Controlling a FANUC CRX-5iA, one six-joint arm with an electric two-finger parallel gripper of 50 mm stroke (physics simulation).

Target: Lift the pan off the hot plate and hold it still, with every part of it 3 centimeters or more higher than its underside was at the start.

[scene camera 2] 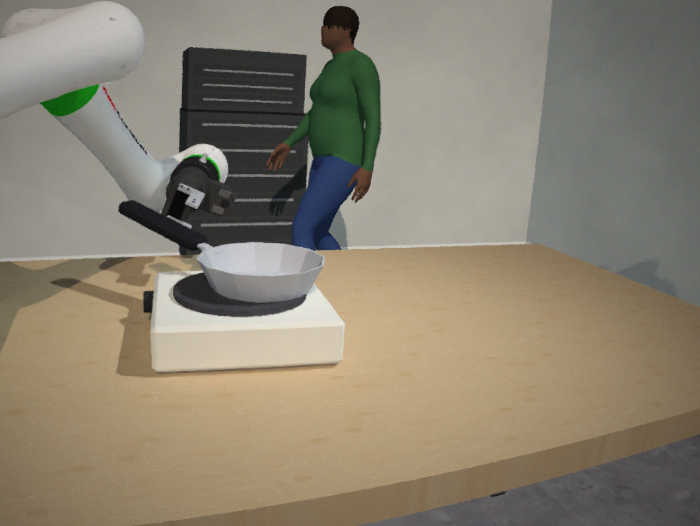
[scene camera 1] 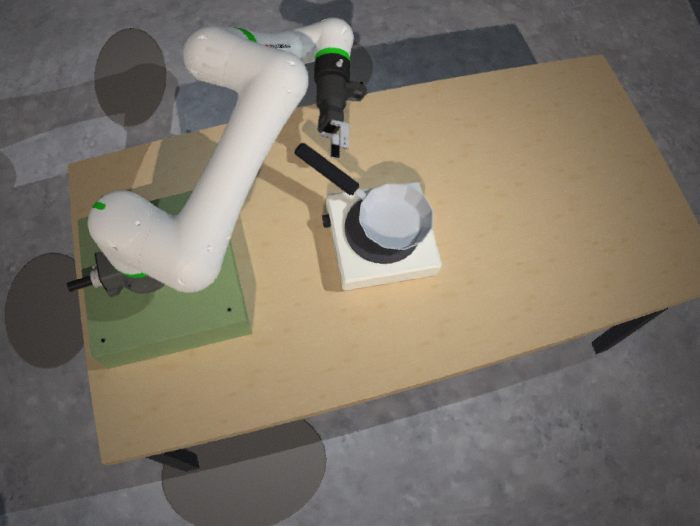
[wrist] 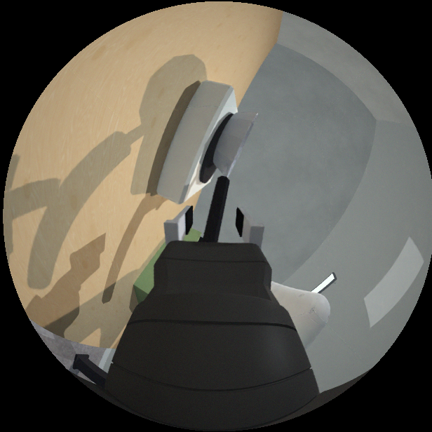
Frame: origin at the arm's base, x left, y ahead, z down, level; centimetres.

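Where they show: gripper, fingertip midpoint: [scene camera 2: 185, 221] [scene camera 1: 339, 152].
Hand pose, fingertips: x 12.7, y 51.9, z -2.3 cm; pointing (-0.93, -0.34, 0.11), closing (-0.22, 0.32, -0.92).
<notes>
After its pixels a point has its place.
The grey pan [scene camera 1: 396, 214] {y 60.3, x -5.4, z 2.9 cm} [scene camera 2: 260, 277] {y 56.5, x -15.8, z -0.8 cm} [wrist: 238, 142] sits upright on the dark disc of the white hot plate [scene camera 1: 391, 276] {y 53.9, x -19.4, z 5.2 cm} [scene camera 2: 248, 346] {y 54.0, x -19.4, z 6.7 cm} [wrist: 192, 145]. Its black handle [scene camera 1: 327, 168] {y 47.4, x 8.4, z -3.7 cm} [scene camera 2: 161, 226] {y 47.2, x 6.4, z -2.9 cm} [wrist: 218, 205] slopes up and away from the bowl, toward the arm's side. My gripper [scene camera 1: 338, 148] {y 51.9, x 12.7, z -2.3 cm} [scene camera 2: 179, 207] {y 51.9, x 12.7, z -2.3 cm} [wrist: 214, 215] is open and empty. It is beside the handle, on the side toward the table's back edge in scene view 1. In the wrist view the handle shows in the gap between the two fingers. In scene view 2 the handle partly hides the lower finger.
A black knob [scene camera 1: 325, 220] {y 43.9, x -0.2, z 5.5 cm} [scene camera 2: 148, 301] {y 44.1, x -1.2, z 6.4 cm} sticks out of the hot plate's side. The green base block [scene camera 1: 169, 333] {y 1.5, x -18.2, z -0.2 cm} [wrist: 145, 285] bears the arm at the left of the wooden table [scene camera 1: 526, 197] {y 98.0, x -8.0, z 10.5 cm} [scene camera 2: 481, 367] {y 84.0, x -27.0, z 10.4 cm}. A dark cabinet [scene camera 2: 243, 84] and a person in green [scene camera 2: 345, 107] stand behind the table.
</notes>
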